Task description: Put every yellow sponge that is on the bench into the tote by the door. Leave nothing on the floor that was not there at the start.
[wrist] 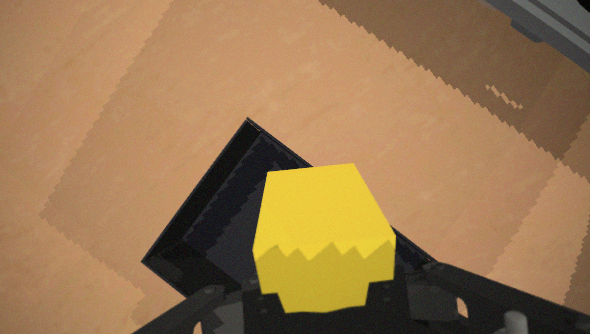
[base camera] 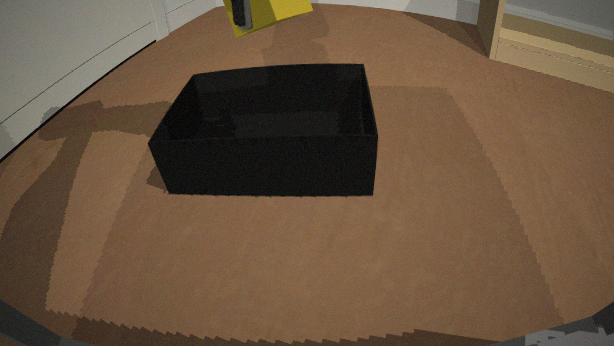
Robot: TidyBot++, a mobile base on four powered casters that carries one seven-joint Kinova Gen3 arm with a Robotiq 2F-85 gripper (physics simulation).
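Note:
A yellow sponge (base camera: 280, 11) (wrist: 325, 210) is held in the air, tilted in the base camera view, where its upper part is cut off by the top edge. My gripper (wrist: 320, 266) is shut on it, with a dark finger on each side in the wrist view; one finger pad shows against the sponge in the base camera view. The black tote (base camera: 275, 167) (wrist: 195, 187) stands upright and open on the floor, below the sponge. The sponge and fingers hide part of the tote in the wrist view. The tote's inside is dark, and no sponge can be made out in it. The bench does not show.
The brown floor (base camera: 320, 250) (wrist: 390, 115) surrounds the tote and carries arm and base shadows. A pale panelled surface (base camera: 65, 55) rises at the left. A light wooden unit (base camera: 491, 30) stands at the far right. Part of the grey base (wrist: 555, 30) shows at the wrist view's upper right.

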